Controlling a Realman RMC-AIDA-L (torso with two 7-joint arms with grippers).
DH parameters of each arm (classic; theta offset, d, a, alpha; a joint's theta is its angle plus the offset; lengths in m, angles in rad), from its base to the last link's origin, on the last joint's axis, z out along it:
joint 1: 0 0.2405 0 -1.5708
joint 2: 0 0 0 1.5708
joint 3: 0 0.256 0 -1.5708
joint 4: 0 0 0 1.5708
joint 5: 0 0.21 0 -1.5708
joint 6: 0 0 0 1.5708
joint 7: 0 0.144 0 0
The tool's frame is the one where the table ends.
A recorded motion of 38 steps. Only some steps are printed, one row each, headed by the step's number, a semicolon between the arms.
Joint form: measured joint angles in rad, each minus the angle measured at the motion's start. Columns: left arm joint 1, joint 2, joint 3, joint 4, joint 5, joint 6, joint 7; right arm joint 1, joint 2, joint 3, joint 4, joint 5, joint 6, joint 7.
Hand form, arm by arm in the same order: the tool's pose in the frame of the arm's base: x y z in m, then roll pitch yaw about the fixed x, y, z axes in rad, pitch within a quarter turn. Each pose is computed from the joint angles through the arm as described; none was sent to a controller.
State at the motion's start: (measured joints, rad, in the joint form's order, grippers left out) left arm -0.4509 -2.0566 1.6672 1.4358 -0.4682 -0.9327 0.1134; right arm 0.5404 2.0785 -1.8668 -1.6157 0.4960 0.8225 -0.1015
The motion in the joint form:
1: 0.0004 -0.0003 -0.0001 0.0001 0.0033 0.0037 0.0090; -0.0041 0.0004 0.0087 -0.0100 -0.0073 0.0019 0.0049
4: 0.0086 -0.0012 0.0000 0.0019 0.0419 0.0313 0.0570; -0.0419 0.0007 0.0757 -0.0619 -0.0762 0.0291 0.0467
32: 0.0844 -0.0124 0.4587 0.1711 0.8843 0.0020 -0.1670; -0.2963 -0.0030 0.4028 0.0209 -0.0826 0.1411 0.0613
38: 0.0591 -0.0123 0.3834 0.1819 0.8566 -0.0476 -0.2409; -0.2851 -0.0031 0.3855 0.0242 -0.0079 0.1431 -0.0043
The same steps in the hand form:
1: -0.1648 0.3834 -0.0147 -2.4327 -0.2900 0.7074; 0.0467 0.3600 -0.0401 -2.5235 0.3618 -0.3621
4: -0.1677 0.3862 -0.0107 -2.3797 -0.2601 0.6431; 0.0575 0.3688 -0.0137 -2.4358 0.4077 -0.3887
32: -0.1349 0.3509 -0.0310 -1.9783 0.2216 0.2469; 0.2240 0.3630 0.0539 -2.3268 0.5379 -0.9016
38: -0.1363 0.3621 -0.0125 -1.9300 0.1092 0.3405; 0.2115 0.3630 0.0437 -2.3862 0.5083 -0.8683

